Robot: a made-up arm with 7 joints. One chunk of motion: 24 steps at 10 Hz.
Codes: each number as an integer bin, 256 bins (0 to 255) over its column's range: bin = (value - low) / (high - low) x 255, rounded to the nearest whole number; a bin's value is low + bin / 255 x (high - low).
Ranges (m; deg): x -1.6..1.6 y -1.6..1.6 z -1.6..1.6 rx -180..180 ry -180..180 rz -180..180
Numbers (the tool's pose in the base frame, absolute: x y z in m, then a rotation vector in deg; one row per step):
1: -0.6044 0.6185 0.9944 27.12 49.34 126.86
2: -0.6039 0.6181 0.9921 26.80 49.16 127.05
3: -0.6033 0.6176 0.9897 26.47 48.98 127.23
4: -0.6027 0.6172 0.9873 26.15 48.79 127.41
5: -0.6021 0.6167 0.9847 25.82 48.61 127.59
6: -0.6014 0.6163 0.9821 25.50 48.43 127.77
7: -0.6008 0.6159 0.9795 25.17 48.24 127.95
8: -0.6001 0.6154 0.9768 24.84 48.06 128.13
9: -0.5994 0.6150 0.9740 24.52 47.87 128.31
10: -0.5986 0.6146 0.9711 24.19 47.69 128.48
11: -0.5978 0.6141 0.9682 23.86 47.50 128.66
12: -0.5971 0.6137 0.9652 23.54 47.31 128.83
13: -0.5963 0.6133 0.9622 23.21 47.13 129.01
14: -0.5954 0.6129 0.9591 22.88 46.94 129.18
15: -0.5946 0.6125 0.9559 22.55 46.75 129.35
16: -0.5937 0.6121 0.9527 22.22 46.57 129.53
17: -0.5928 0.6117 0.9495 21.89 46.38 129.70
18: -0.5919 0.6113 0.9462 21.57 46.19 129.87
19: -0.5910 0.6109 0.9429 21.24 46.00 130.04
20: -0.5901 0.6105 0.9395 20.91 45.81 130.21
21: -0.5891 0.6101 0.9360 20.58 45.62 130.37
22: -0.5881 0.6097 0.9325 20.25 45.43 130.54
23: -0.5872 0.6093 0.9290 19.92 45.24 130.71
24: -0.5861 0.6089 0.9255 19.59 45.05 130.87
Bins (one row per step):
1: 79 177 207 147 162 217
2: 79 177 207 146 162 217
3: 79 177 206 146 162 218
4: 79 177 206 146 162 218
5: 80 177 206 146 162 218
6: 80 177 206 146 162 218
7: 80 177 206 145 162 218
8: 80 177 205 145 162 218
9: 80 177 205 145 161 218
10: 80 176 205 145 161 219
11: 80 176 205 144 161 219
12: 80 176 204 144 161 219
13: 80 176 204 144 161 219
14: 80 176 204 144 161 219
15: 80 176 204 143 161 219
16: 80 176 203 143 160 219
17: 80 176 203 143 160 219
18: 80 176 203 143 160 219
19: 80 176 203 143 160 220
20: 80 176 202 142 160 220
21: 81 176 202 142 160 220
22: 81 176 202 142 160 220
23: 81 176 202 142 160 220
24: 81 176 201 141 159 220

